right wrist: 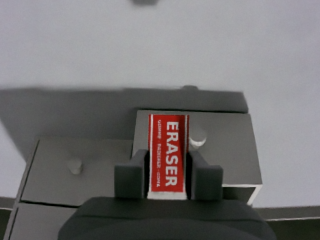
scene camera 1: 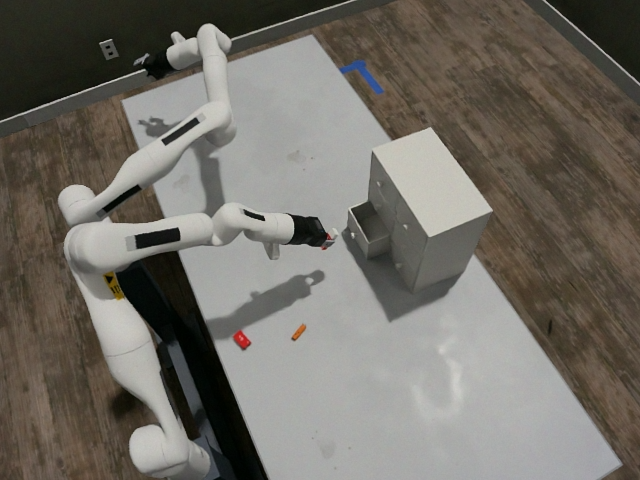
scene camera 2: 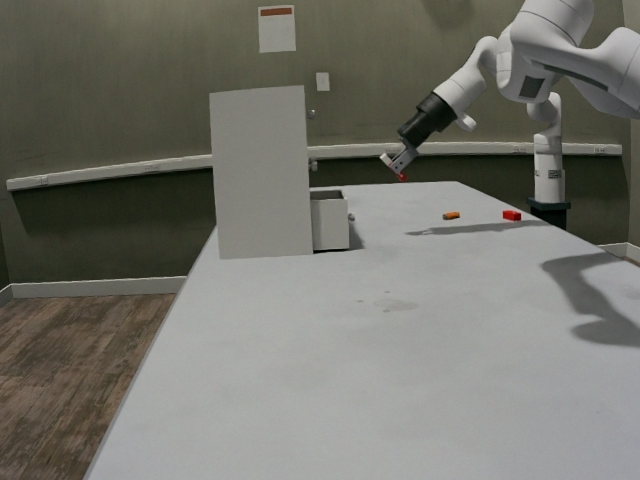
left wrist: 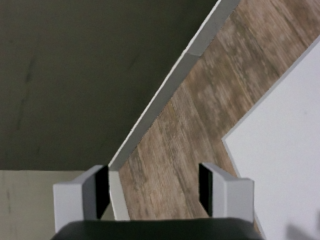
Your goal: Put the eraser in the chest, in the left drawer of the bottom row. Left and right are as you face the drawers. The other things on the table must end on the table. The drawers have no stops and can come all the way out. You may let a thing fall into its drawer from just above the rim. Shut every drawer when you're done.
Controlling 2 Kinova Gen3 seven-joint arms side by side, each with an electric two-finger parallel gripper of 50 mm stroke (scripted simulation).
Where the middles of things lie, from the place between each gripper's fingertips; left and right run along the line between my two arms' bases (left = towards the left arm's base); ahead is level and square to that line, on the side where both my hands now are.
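Eraser [right wrist: 168, 140]: 10 mm ahead of my right hand [scene camera 2: 391, 169]. From my left hand, eraser 850 mm to the right, 260 mm ahead, 50 mm below. By its middle, eraser nearer to my right hand than to my left hand.
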